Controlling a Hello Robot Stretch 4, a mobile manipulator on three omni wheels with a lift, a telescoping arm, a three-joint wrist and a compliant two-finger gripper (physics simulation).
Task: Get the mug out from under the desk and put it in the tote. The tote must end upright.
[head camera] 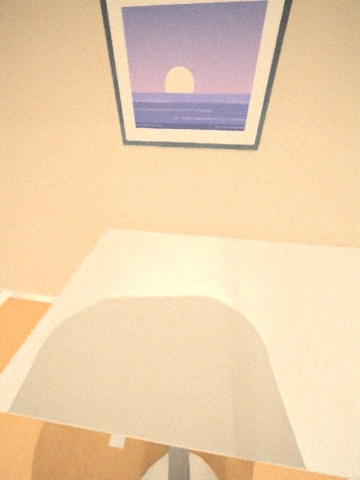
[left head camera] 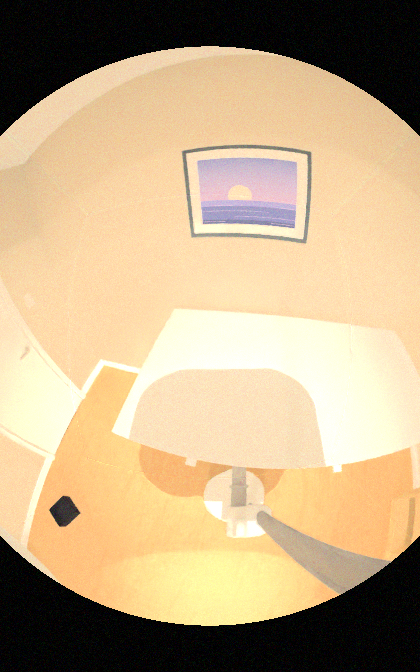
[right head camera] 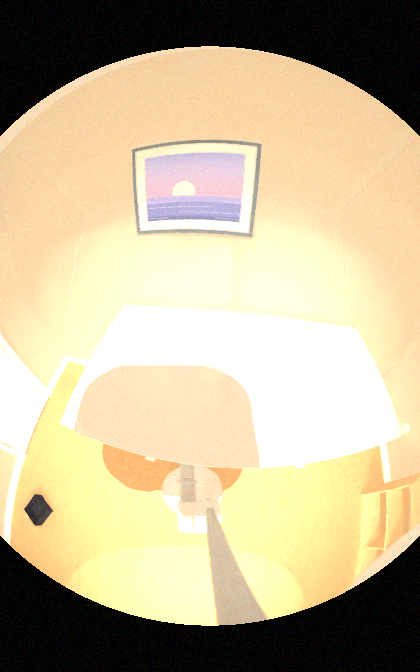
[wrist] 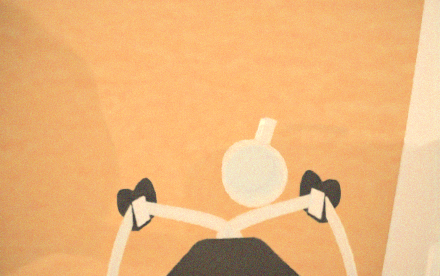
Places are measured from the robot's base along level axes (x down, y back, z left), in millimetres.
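Pixels of known places: gripper, fingertip midpoint: (wrist: 227, 190).
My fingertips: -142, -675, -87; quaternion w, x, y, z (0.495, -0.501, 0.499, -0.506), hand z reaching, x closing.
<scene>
Behind a point stands the place of what it marks, as x, y, z.
The pale mug (wrist: 254, 172) @(19, -718, -98) stands on the wooden floor in the wrist view, seen from above, its handle pointing away from the gripper. My gripper (wrist: 227, 190) @(-142, -675, -87) is open and empty; the mug shows between its fingertips and slightly ahead of them, nearer the right one. The height between them is hard to tell. The white desk (head camera: 310, 310) @(-922, -465, -461) (left head camera: 360, 390) @(-923, -372, -520) (right head camera: 320, 380) @(-922, -405, -603) hides the mug and gripper from the head views. A small dark box (left head camera: 64, 511) @(25, 593, 1487) (right head camera: 38, 510) @(25, 597, 1489) on the floor at the left may be the tote; its opening is not clear.
The grey arm (head camera: 178, 462) @(-560, -145, 1) (left head camera: 239, 485) @(-571, -83, -2) (right head camera: 187, 482) @(-571, -74, -5) reaches under the desk's front edge. In the wrist view, a pale upright surface (wrist: 417, 210) @(-23, -935, -152) borders the floor at the right. A tan shelf-like unit (right head camera: 382, 520) stands at the right.
</scene>
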